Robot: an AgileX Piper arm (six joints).
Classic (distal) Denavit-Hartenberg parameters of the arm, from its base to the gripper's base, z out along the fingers. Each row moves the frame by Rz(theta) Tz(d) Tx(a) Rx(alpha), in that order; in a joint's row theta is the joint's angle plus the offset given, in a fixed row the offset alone. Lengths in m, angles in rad.
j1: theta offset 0, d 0.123, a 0, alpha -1.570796
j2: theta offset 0.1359, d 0, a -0.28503, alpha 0
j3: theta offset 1.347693, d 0, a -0.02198, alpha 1.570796
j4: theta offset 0, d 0.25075, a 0, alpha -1.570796
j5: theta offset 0, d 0, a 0, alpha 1.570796
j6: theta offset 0, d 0.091, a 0, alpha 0
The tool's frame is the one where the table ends.
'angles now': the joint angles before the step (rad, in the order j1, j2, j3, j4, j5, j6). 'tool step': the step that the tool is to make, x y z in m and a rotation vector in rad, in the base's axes. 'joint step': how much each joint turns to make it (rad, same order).
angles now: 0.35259, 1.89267, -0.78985, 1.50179, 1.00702, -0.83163
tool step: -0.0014, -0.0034, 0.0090, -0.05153, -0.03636, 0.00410
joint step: 0.00008, -0.04811, 0.00004, -0.06092, -0.04540, 0.04372
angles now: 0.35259, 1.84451, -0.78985, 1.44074, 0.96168, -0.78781
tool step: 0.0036, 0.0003, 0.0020, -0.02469, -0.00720, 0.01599
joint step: -0.00011, 0.00029, -0.02461, -0.04734, -0.00752, 0.03369
